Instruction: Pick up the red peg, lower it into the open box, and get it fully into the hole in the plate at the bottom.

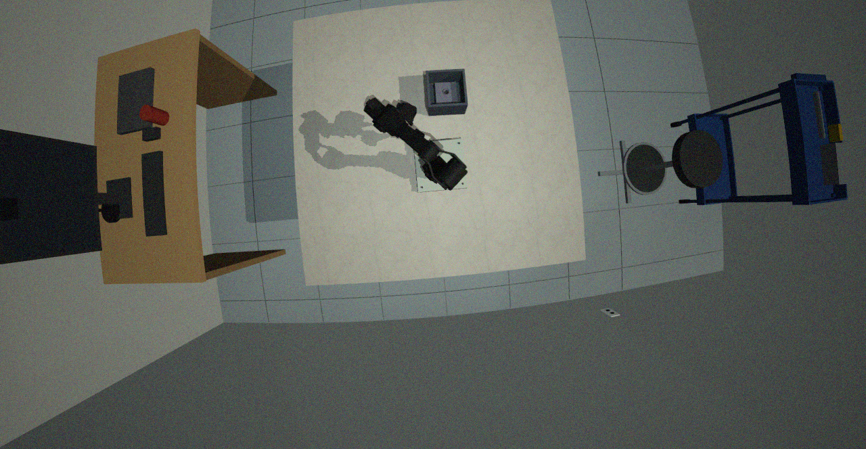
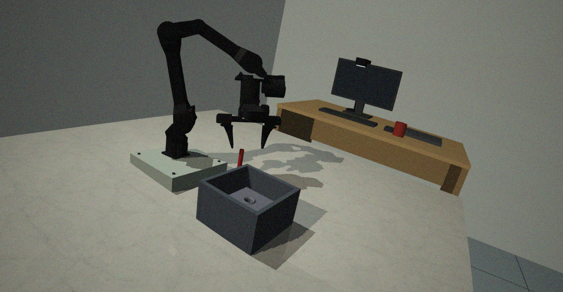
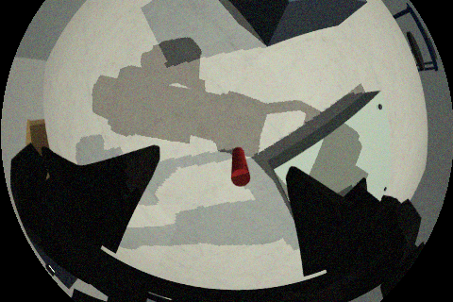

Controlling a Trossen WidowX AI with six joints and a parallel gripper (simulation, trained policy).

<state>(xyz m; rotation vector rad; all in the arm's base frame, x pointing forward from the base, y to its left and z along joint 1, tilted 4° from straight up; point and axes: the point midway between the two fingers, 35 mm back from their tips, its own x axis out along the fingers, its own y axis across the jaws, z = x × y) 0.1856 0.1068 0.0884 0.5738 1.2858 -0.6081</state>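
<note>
The red peg lies 50 mm below my gripper tip and 20 mm behind it. Round my gripper tip: grey plate: 200 mm to the right, 140 mm ahead, 40 mm below; then dark grey box: 200 mm to the right, 140 mm ahead, 60 mm below.
</note>
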